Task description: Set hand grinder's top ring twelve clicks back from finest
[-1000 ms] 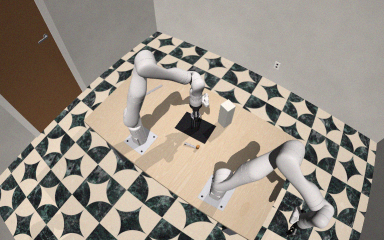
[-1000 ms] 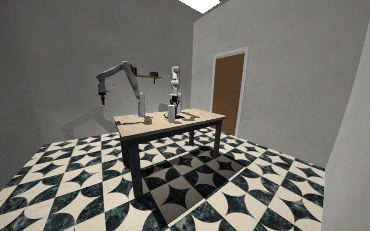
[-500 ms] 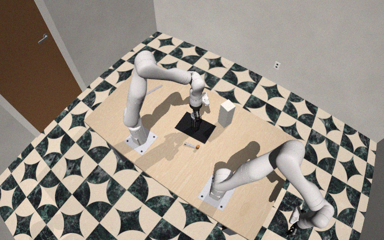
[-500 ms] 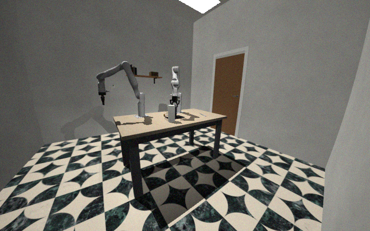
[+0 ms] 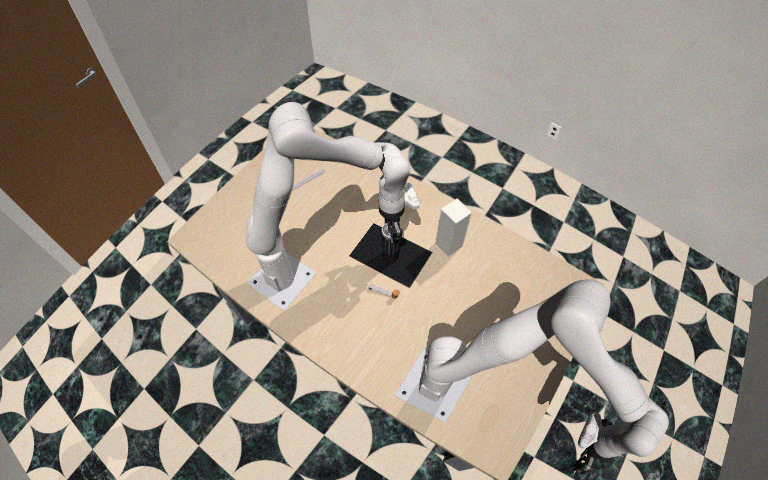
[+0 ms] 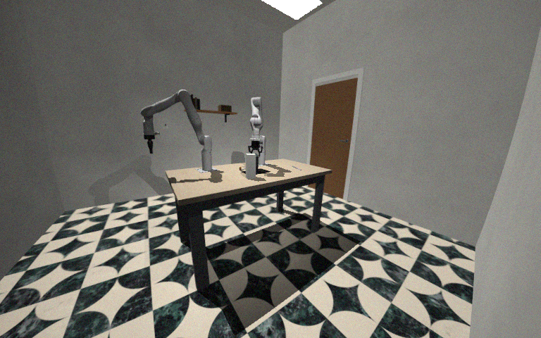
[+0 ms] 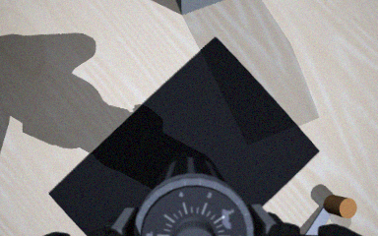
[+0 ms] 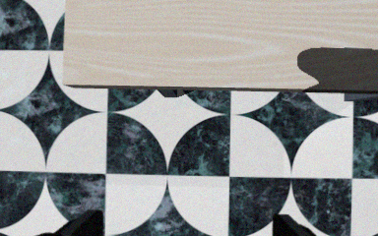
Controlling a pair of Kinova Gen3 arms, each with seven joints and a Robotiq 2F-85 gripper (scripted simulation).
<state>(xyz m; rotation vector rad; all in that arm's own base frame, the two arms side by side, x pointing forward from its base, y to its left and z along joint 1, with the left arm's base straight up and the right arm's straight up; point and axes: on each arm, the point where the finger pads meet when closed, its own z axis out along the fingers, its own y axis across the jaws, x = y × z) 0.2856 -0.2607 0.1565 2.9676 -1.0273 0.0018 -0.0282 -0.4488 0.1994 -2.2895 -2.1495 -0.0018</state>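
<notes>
Now: left hand right at the top ring. Round my left hand: crank handle (14 cm below, 13 cm behind, 6 cm to the right); then tall pale box (16 cm ahead, 14 cm to the right, 6 cm below); then black mat (16 cm below, 1 cm ahead).
</notes>
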